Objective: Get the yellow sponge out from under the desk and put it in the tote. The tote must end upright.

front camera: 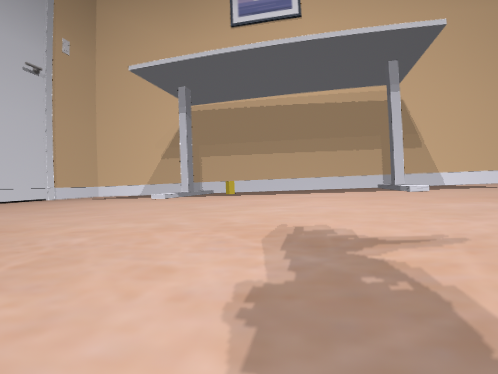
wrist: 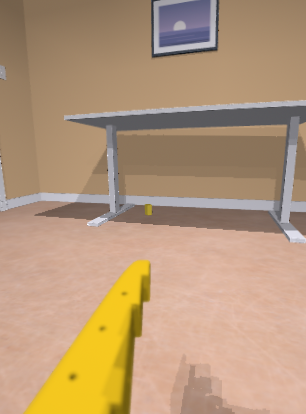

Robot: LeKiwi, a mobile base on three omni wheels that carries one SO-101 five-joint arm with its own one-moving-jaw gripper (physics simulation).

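Places are measured from the arm's base along level axes (x right, y ahead, z up), in millimetres.
Pixels of known places: hand, tool point: (wrist: pixel 150 275).
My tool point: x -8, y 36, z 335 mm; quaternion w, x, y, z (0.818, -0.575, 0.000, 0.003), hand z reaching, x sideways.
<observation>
Ahead of a thing's pixels: the offset from my tool point to its top centre. "spot": to the spot under its first point. Level surfaces: height alone.
The yellow sponge @[dz -342, dx -77, dy +1805 mm] (front camera: pixel 230 187) (wrist: pixel 148 209) is a small upright yellow block on the floor under the desk @[dz +270 mm] (front camera: pixel 300 65) (wrist: pixel 200 118), a little right of the desk's left leg and near the back wall. My gripper is fully open and empty: one notched yellow jaw shows in the wrist view, and the moving jaw is out of the picture. It is far from the sponge, with a long stretch of floor between them. The tote does not show in the front view or the wrist view.
The desk's left leg @[spot: dz -76, dx -345, dy +1772 mm] (front camera: pixel 185 140) (wrist: pixel 113 170) and right leg @[spot: dz -84, dx +834, dy +1445 mm] (front camera: pixel 396 125) (wrist: pixel 288 170) stand on long feet. A wall with a white baseboard runs behind the desk. A white door (front camera: pixel 22 100) is at the far left. The arm's shadow falls on the floor ahead.
</observation>
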